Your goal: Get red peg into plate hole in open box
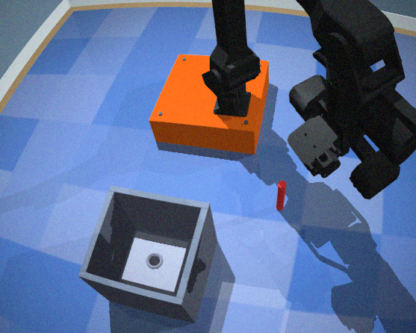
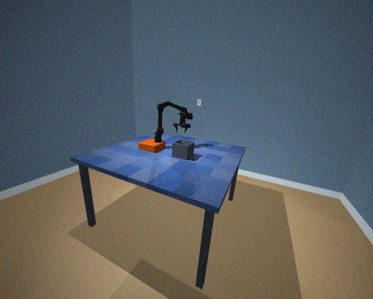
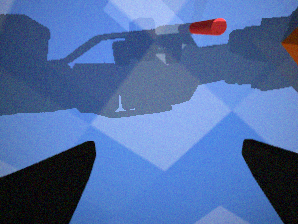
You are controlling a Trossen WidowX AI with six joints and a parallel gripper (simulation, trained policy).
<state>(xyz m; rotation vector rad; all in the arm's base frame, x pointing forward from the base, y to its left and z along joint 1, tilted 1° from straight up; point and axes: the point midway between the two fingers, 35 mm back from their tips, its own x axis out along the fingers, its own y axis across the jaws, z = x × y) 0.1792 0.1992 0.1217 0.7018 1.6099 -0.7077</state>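
My gripper tip is 120 mm above the red peg and 90 mm to the left of it. From my gripper tip the other things lie so: plate 260 mm to the right, 160 mm ahead, 120 mm below.
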